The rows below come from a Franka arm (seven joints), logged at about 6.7 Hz.
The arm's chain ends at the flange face. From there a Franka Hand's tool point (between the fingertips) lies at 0.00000 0.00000 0.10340 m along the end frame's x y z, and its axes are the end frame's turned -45 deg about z.
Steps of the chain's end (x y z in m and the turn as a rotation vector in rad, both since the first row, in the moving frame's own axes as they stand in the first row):
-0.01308, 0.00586, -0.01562, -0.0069, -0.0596, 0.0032
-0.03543, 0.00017, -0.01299, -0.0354, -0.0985, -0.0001
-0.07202, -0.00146, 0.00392, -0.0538, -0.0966, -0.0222
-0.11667, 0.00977, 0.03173, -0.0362, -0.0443, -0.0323
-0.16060, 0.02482, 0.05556, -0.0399, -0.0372, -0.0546
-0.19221, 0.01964, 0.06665, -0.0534, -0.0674, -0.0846
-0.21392, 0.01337, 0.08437, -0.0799, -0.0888, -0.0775
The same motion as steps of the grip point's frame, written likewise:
-0.01825, -0.00896, -0.01581, 0.0373, -0.0470, 0.0032
-0.03495, -0.02954, -0.01356, 0.0446, -0.0947, -0.0001
-0.06090, -0.05496, 0.00329, 0.0303, -0.1063, -0.0222
-0.09530, -0.07609, 0.03156, 0.0057, -0.0569, -0.0323
-0.13674, -0.09566, 0.05541, -0.0019, -0.0545, -0.0546
-0.15865, -0.12267, 0.06627, 0.0099, -0.0854, -0.0846
-0.17304, -0.14198, 0.08363, 0.0063, -0.1193, -0.0775

